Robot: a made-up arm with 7 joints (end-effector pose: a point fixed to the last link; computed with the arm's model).
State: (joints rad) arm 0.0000 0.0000 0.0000 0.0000 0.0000 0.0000 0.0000
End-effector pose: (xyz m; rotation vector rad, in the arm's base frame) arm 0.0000 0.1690 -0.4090 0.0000 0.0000 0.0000
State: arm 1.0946 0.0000 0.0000 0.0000 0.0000 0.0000 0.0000
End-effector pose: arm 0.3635 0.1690 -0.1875 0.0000 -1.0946 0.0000
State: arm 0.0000 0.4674 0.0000 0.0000 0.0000 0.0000 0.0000
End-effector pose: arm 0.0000 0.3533 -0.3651 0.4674 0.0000 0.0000
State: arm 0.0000 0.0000 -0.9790 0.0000 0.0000 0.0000 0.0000
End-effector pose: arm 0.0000 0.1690 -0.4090 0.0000 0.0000 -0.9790
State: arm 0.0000 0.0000 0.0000 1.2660 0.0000 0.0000 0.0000
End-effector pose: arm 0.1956 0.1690 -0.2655 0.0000 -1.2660 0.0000
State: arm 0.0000 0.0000 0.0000 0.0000 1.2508 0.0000 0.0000
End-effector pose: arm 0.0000 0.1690 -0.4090 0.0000 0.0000 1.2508
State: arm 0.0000 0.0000 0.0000 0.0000 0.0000 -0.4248 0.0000
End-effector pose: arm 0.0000 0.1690 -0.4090 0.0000 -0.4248 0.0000
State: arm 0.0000 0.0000 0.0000 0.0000 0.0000 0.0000 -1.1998
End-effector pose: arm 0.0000 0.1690 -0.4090 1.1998 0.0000 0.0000
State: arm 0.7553 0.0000 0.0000 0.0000 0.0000 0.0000 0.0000
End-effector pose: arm 0.2804 0.1690 -0.2978 0.0000 -0.7553 0.0000
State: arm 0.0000 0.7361 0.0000 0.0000 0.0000 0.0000 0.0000
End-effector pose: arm 0.0000 0.4436 -0.3031 0.7361 0.0000 0.0000
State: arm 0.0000 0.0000 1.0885 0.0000 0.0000 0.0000 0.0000
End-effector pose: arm 0.0000 0.1690 -0.4090 0.0000 0.0000 1.0885
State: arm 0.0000 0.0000 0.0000 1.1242 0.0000 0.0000 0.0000
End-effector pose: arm 0.1849 0.1690 -0.2925 0.0000 -1.1242 0.0000
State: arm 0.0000 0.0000 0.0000 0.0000 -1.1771 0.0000 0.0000
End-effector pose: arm 0.0000 0.1690 -0.4090 0.0000 0.0000 -1.1771
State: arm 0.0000 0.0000 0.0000 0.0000 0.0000 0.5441 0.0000
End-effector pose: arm 0.0000 0.1690 -0.4090 0.0000 0.5441 0.0000
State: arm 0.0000 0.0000 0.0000 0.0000 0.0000 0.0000 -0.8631
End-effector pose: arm 0.0000 0.1690 -0.4090 0.8631 0.0000 0.0000
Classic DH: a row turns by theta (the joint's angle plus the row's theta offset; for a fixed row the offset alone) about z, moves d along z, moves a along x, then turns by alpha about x. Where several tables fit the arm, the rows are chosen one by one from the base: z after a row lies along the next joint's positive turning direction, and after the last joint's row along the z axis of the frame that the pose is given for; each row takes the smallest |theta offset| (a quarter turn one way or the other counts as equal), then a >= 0, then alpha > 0; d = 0 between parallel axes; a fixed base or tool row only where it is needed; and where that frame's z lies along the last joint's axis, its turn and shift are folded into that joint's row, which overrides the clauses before.
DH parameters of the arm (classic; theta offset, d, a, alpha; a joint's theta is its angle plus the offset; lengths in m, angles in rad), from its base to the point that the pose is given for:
base (fixed): 0 0 0 1.5708
joint 1: 1.5708 -0.169 0 1.5708
joint 2: 1.5708 0 0 1.5708
joint 3: 1.5708 -0.204 0 1.5708
joint 4: 0 0 0 -1.5708
joint 5: 0 -0.205 0 -1.5708
joint 6: -1.5708 0 0 1.5708
joint 7: 1.5708 0 0 1.5708
tool (fixed): -1.5708 0 0 0

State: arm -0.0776 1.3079 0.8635 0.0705 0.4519 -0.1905 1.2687
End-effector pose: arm 0.0019 0.5663 -0.0960 0.1778 -1.2481 0.1304
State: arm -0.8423 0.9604 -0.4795 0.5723 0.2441 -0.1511 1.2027
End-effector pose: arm -0.1267 0.4480 -0.2450 -0.7177 0.6571 -0.4729
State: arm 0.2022 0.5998 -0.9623 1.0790 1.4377 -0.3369 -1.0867
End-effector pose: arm 0.1679 0.2164 -0.3045 0.5580 -0.7044 0.8028
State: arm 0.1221 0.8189 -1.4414 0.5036 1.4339 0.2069 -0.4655
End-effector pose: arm 0.0533 0.3821 -0.3296 0.7860 0.0305 0.0134
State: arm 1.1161 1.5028 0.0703 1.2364 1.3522 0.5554 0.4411
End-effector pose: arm 0.0892 0.4406 0.1714 -0.1074 -2.1638 -0.0509
